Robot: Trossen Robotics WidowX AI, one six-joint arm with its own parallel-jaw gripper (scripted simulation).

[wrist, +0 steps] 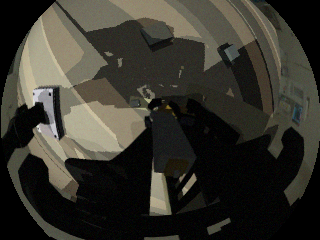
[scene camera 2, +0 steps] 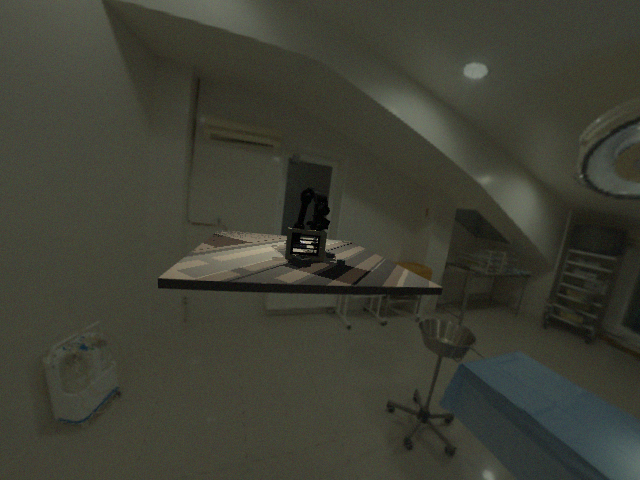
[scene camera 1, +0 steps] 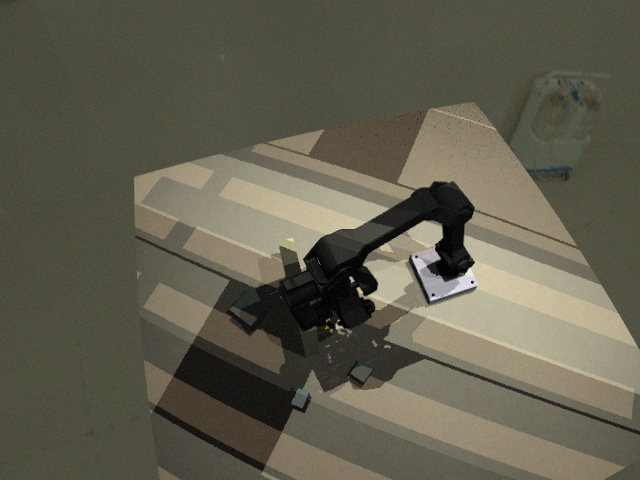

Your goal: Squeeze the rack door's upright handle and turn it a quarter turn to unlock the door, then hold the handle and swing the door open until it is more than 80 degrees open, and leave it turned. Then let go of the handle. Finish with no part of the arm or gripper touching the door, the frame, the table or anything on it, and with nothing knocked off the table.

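Scene camera 1 shows the gripper [scene camera 1: 334,312]; scene camera 2 shows a rack [scene camera 2: 322,235]. In the wrist view: the gripper [wrist: 166,130] together with the rack [wrist: 250,122].
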